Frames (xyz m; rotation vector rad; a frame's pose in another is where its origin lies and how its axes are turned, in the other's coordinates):
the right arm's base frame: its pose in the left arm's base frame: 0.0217 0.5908 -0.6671 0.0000 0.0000 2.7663
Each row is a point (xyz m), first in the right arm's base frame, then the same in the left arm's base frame.
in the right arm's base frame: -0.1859 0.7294 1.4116
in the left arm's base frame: -0.0727 -0.1560 0.7445
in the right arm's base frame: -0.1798 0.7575 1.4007
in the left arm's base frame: -0.0887 -0.1799 0.7336
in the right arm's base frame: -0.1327 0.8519 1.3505
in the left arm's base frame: -0.1671 -0.2504 0.6834
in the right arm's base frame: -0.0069 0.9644 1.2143
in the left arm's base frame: -0.3254 -0.3090 0.5472
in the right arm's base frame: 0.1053 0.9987 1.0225
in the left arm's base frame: -0.4423 -0.2998 0.3554
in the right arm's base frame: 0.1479 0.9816 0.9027
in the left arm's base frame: -0.4757 -0.2683 0.2356
